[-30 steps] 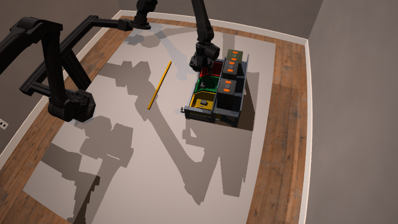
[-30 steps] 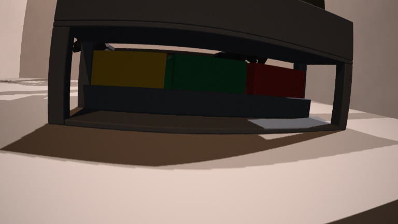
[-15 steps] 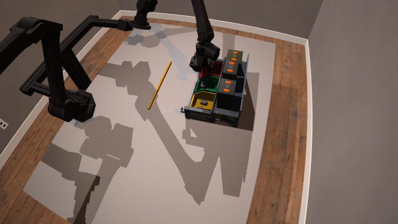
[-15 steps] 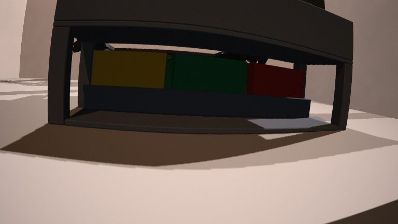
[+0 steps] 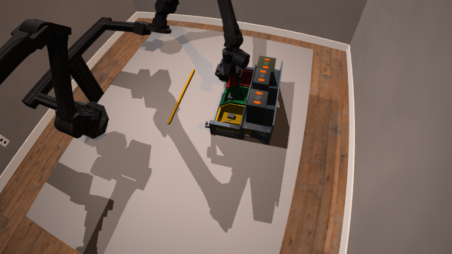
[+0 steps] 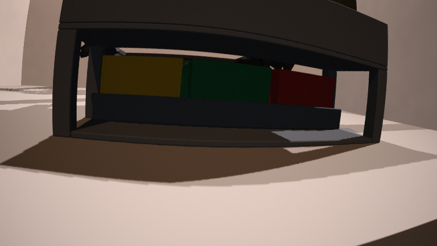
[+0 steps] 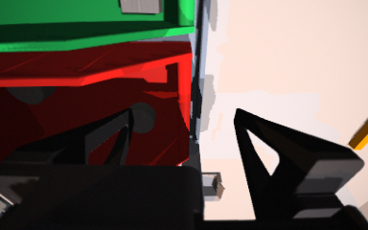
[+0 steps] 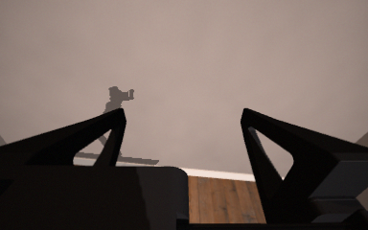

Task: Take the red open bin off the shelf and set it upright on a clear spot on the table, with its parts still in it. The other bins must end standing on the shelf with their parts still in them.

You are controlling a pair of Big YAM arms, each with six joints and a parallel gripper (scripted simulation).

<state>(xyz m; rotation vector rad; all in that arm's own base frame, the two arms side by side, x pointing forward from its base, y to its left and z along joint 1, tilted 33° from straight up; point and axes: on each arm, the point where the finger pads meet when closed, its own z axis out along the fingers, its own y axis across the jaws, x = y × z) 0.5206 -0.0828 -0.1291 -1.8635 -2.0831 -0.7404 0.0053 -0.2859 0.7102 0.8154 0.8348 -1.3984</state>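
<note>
Right now my left hand is 8 cm short of the red open bin. The rest, counted from my left hand: grey shelf 11 cm ahead, 11 cm to the right, 2 cm above; green bin 8 cm ahead, 11 cm to the right.
</note>
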